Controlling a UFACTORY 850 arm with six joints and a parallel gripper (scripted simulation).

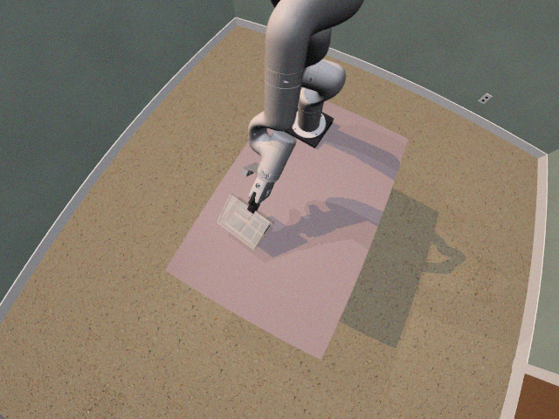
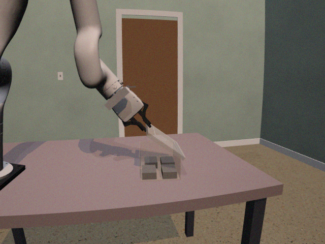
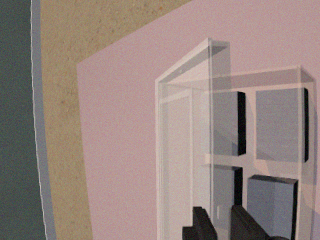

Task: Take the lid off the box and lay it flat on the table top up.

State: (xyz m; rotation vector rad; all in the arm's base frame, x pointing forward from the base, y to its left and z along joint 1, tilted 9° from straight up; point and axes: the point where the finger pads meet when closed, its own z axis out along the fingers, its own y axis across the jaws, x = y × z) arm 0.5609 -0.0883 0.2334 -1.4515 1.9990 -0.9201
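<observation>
Right now the see-through lid is 60 mm ahead of my hand, 30 mm to the right of it and 50 mm below it. Also, from my hand: clear plastic box: 40 mm ahead, 30 mm to the right, 130 mm below.
</observation>
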